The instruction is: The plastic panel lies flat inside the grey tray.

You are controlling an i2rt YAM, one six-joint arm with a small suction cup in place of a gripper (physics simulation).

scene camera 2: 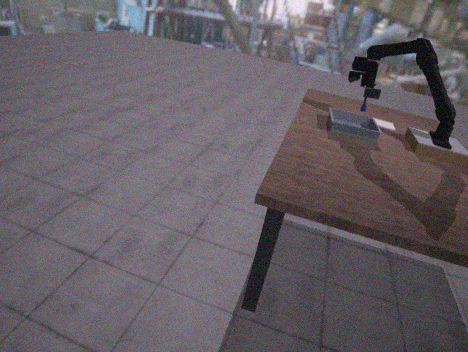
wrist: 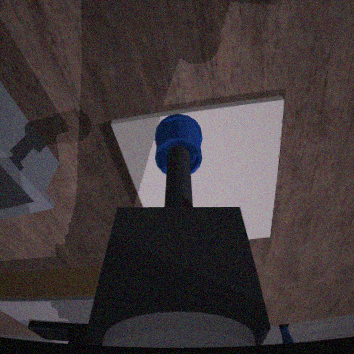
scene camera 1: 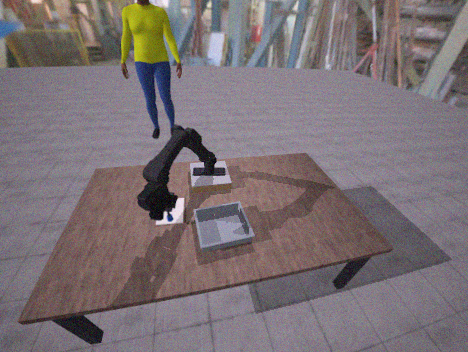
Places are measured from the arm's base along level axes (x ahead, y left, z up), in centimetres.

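Pixels of known places: end effector, tool point: (scene camera 2: pixel 362 110) (wrist: pixel 178 135) (scene camera 1: pixel 170 219); arm's base, origin of the base link: (scene camera 2: pixel 439 140) (scene camera 1: pixel 209 172).
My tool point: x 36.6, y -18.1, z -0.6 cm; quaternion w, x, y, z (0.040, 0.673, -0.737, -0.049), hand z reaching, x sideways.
For each thing: its top centre in the pictures, then the offset to it from my tool point. Level surfaces: height alone.
- plastic panel, middle of its top: (wrist: pixel 206 191) (scene camera 1: pixel 170 210) (scene camera 2: pixel 377 121) dx -9.3, dy -1.9, dz -3.9 cm
- grey tray, middle of its top: (scene camera 1: pixel 222 221) (scene camera 2: pixel 353 119) dx +3.0, dy +24.9, dz +0.5 cm
- table, its level: dz -4.6 cm
The plastic panel (scene camera 1: pixel 179 213) (scene camera 2: pixel 385 124) (wrist: pixel 235 165) is a thin white square. It lies flat on the wooden table, beside the grey tray (scene camera 1: pixel 227 244) (scene camera 2: pixel 352 131) (wrist: pixel 44 205), with a gap between them. The tray is a shallow open box, and no panel shows in it. My gripper, a small blue suction cup (scene camera 1: pixel 170 218) (scene camera 2: pixel 363 108) (wrist: pixel 178 142), is open and holds nothing. It hangs above the table over the panel's area, apart from the panel. Part of the panel is hidden by the arm in scene camera 1 and by the cup and its mount in the wrist view.
The arm's base stands on a box (scene camera 1: pixel 215 188) (scene camera 2: pixel 417 146) (wrist: pixel 30 282) with a white top and yellowish-brown sides, behind the tray in scene camera 1. A person (scene camera 1: pixel 146 35) in a yellow top stands beyond the table (scene camera 1: pixel 295 200) (scene camera 2: pixel 320 175). The arm casts shadows across the table.
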